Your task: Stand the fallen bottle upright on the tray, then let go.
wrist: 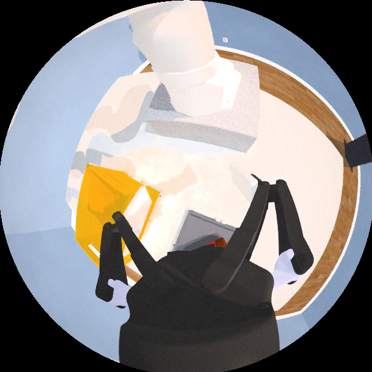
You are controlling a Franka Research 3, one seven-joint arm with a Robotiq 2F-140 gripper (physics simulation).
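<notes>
The grey tray (202, 222) lies on the table at the lower middle of the wrist view, its lower part hidden behind the gripper body. A small piece of the brown bottle (220, 242) with its red label shows over the tray, right at the edge of the gripper body. The rest of the bottle is hidden, so how it lies is hard to tell. My gripper (188, 182) is open with its fingers wide apart and nothing between them. The tray shows between the two fingers, toward the right one.
An orange open holder (102, 200) stands at the left, close behind the left finger. The pale arm (172, 40) rises from a grey speckled base block (210, 132) at the top. A dark object (359, 151) is at the far right, beyond the table (310, 165).
</notes>
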